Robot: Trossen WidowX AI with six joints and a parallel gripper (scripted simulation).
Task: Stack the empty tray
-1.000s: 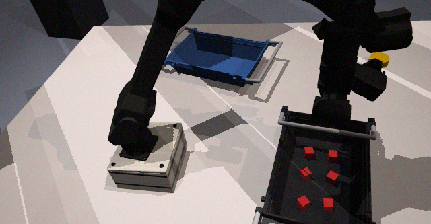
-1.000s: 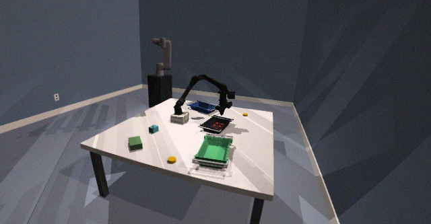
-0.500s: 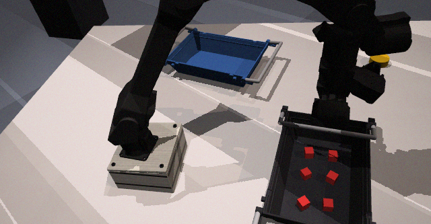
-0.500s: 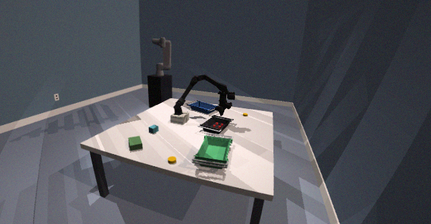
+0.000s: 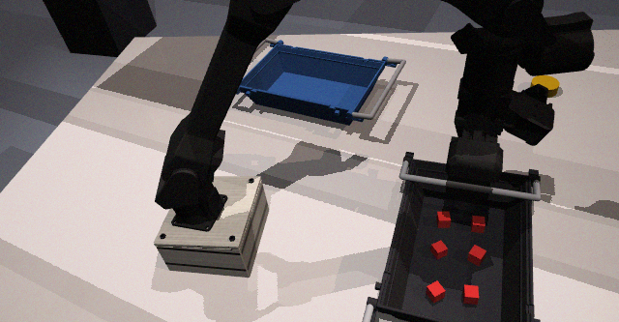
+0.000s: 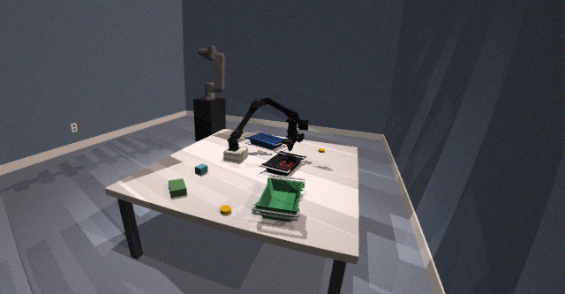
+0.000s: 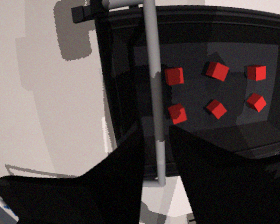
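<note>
My gripper tip is now 2 cm past the red block, 16 cm to the left of it and 8 cm above it. From my gripper tip the other things lie so: blue tray: 32 cm behind, 25 cm to the left, 5 cm below; then green block: 36 cm behind, 66 cm to the right, 7 cm below; then cyan block: 40 cm behind, 43 cm to the right, 7 cm below.
</note>
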